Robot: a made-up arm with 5 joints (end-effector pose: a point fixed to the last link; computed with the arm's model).
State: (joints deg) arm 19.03 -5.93 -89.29 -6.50 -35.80
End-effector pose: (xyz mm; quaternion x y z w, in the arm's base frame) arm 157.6 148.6 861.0 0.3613 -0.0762 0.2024 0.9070
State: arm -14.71 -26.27 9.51 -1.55 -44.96
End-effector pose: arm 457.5 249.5 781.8 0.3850 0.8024 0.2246 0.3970
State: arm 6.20 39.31 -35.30 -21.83 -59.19
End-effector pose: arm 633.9 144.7 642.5 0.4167 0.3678 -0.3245 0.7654
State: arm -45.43 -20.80 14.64 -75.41 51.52
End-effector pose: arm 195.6 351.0 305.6 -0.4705 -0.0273 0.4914 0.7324
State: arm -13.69 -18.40 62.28 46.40 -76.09
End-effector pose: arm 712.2 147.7 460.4 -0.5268 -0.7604 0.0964 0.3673
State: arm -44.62 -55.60 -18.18 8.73 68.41
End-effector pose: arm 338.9 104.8 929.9 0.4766 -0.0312 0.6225 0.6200
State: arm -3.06 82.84 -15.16 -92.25 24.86
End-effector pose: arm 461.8 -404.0 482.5 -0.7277 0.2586 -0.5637 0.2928
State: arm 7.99 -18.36 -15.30 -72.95 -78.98
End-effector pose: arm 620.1 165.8 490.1 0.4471 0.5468 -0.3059 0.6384
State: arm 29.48 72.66 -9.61 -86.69 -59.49
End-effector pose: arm 306.8 -487.1 374.2 -0.0158 0.1682 -0.9626 0.2119
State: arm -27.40 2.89 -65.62 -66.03 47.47
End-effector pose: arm 445.6 291.7 747.0 -0.2915 -0.4135 -0.0582 0.8606
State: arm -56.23 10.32 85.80 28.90 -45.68
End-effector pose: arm 413.4 311.3 252.5 0.2539 0.8900 -0.3750 0.0529
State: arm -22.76 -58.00 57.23 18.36 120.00
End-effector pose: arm 357.6 395.1 623.2 0.2026 0.0440 0.6107 0.7642
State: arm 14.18 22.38 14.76 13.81 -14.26
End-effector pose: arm 690.8 -75.7 667.6 0.5547 0.4725 -0.2241 0.6472
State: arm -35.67 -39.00 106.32 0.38 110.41
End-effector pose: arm 43.8 273.7 297.7 -0.1486 0.4209 0.7289 0.5191
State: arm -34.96 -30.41 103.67 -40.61 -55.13
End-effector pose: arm -73.8 138.3 350.1 -0.4063 0.8767 -0.2496 0.0627
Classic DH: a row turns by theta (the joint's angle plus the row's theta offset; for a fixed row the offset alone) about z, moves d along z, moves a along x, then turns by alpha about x. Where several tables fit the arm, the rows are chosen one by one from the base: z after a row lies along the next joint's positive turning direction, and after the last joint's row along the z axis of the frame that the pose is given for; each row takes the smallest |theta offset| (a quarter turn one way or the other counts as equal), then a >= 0, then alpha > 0; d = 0 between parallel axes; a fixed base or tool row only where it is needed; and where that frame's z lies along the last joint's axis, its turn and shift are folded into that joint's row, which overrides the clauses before.
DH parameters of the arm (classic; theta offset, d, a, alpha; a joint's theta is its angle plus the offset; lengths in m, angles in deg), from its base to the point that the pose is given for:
base (fixed): -22.55 0 0.1852 180
joint 1: 77.67 -0.4138 -0.0453 -48.15
joint 2: 83.14 -0.1586 0.0316 -82.41
joint 3: 42.31 -0.1016 0.008 -90
joint 4: -3.07 0.1342 0.2111 -124.56
joint 5: 19.14 -0.3331 -0.0025 88.54
tool (fixed): -135.79 -0.0247 0 0

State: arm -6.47 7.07 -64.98 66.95 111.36
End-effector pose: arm 123.4 -154.5 1004.3 0.2898 -0.7060 0.1468 0.6293
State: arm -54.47 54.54 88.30 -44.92 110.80
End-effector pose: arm 203.6 2.9 130.8 -0.5936 0.4220 0.4358 0.5288
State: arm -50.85 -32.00 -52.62 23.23 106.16
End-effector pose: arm 290.8 -91.5 966.8 0.5062 -0.5000 0.3320 0.6193
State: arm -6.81 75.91 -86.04 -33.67 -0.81
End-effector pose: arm 565.0 274.5 516.5 -0.4254 -0.2202 -0.2147 0.8512
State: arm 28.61 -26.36 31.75 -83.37 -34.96
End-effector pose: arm 467.0 98.6 229.5 0.0443 0.6839 -0.3219 0.6533
